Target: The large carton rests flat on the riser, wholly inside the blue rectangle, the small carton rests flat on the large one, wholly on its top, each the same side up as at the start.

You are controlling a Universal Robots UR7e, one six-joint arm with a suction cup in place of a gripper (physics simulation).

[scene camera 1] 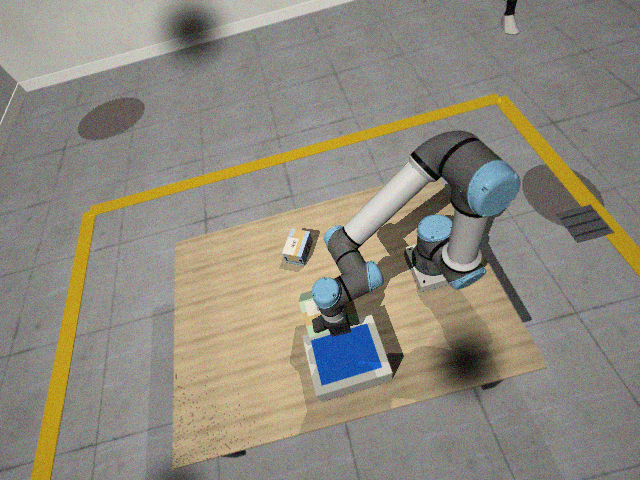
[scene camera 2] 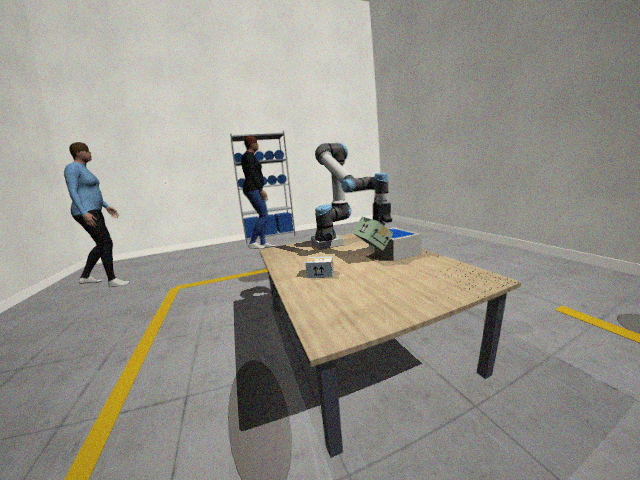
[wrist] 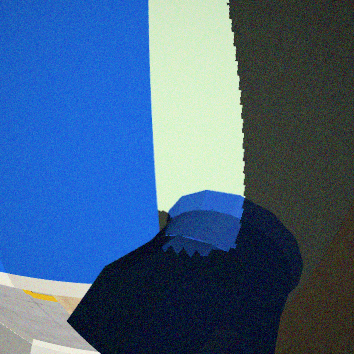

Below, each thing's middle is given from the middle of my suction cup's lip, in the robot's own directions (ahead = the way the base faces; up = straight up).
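My suction cup: 8 cm to the right of the riser [scene camera 1: 340,365], 11 cm above it. Counted from my suction cup: large carton [scene camera 1: 310,311], 7 cm to the right, 3 cm ahead, 3 cm below; small carton [scene camera 1: 296,250], 42 cm to the right, 11 cm ahead, 13 cm below.
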